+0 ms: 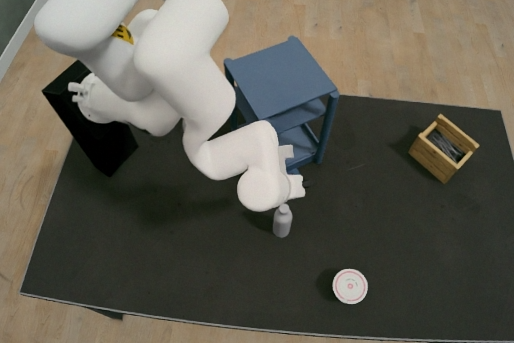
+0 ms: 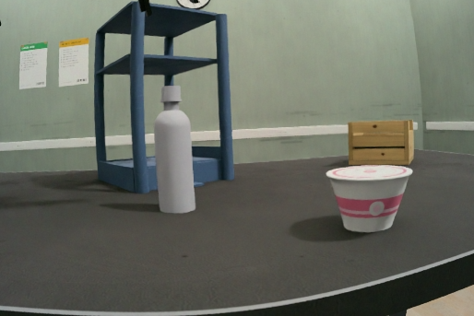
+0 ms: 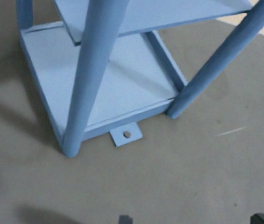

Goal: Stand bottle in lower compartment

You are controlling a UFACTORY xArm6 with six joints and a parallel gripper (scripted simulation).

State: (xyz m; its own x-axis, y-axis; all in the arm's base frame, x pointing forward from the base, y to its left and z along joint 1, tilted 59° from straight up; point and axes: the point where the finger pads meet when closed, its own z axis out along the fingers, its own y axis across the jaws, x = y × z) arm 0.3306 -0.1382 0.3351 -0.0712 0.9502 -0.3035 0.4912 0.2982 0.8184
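My hand is 19 cm above the bottle. The rest, counted from my hand: pink cup 27 cm below, 25 cm to the right, 9 cm ahead; shelving unit 27 cm to the left, 12 cm below, 11 cm ahead; wooden crate 61 cm ahead, 26 cm below.
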